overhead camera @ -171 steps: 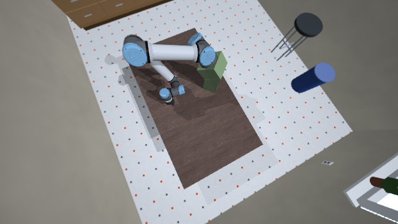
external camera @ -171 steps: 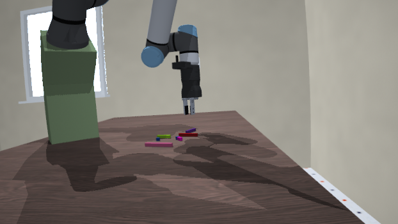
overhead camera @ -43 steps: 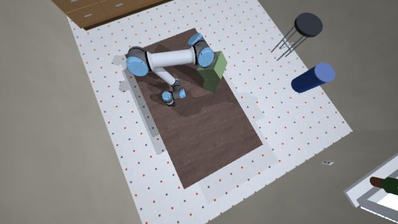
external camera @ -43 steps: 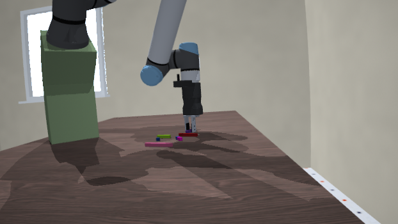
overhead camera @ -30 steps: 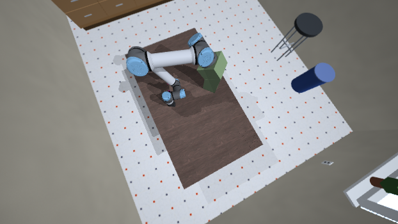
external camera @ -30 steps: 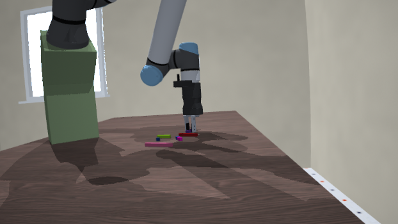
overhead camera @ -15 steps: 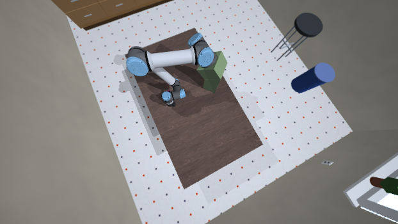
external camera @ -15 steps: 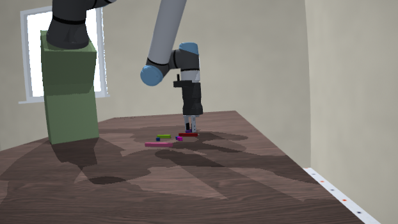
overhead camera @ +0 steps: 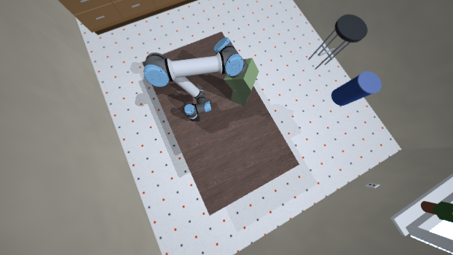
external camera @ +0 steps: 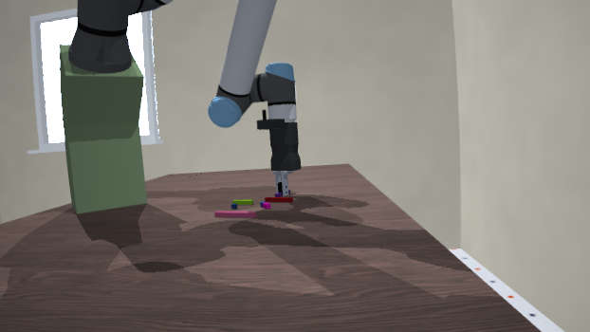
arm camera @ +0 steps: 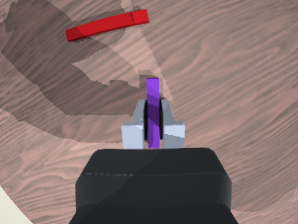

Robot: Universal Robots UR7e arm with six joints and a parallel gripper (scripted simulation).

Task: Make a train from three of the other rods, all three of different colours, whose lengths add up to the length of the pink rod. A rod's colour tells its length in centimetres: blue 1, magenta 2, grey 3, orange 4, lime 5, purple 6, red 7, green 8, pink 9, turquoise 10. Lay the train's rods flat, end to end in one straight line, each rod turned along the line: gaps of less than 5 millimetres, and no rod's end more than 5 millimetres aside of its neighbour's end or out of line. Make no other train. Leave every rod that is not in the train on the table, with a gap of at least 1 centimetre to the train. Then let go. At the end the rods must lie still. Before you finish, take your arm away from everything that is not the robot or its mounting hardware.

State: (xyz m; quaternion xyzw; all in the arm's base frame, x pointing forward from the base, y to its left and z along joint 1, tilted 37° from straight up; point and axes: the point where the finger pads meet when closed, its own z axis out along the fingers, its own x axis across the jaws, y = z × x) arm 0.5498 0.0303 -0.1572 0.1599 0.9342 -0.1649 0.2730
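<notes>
Right now the magenta rod is 15 cm to the right of my hand, 2 cm behind it and 1 cm below it. Round my hand: lime rod 10 cm to the right, 9 cm behind, 1 cm below; red rod 8 cm to the right, 1 cm below; purple rod 1 cm below.
</notes>
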